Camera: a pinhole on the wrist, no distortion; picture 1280 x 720 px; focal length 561.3 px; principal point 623.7 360.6 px. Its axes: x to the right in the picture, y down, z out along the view. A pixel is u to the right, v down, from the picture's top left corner.
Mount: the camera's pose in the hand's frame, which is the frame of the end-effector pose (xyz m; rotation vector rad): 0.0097 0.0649 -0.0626 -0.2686 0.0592 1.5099
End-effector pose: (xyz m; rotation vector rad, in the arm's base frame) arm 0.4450 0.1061 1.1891 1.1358 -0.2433 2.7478
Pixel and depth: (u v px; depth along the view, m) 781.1 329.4 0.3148
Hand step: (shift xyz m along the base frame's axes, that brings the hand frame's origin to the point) 0.1154 -0.2595 0.1339
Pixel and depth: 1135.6 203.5 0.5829
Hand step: 0.0474 -0.7593 0.3216
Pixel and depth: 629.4 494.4 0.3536
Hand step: 0.2357 -0.2085 0.0898
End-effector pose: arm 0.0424 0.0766 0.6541 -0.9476 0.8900 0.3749
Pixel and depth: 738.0 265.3 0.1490
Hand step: -0.0296 0.1332 -0.0599
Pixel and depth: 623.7 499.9 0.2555
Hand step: -0.0417 0.2208 0.0511
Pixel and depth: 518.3 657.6 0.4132
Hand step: -0.0538 0.3384 0.2536
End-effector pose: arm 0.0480 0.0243 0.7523 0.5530 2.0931 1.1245
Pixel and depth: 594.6 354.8 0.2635
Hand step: 0.1644 0.1511 0.0224
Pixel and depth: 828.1 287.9 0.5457
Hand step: 0.3227 0.4535 0.1359
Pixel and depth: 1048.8 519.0 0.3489
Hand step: 0.2489 0.2550 0.2996
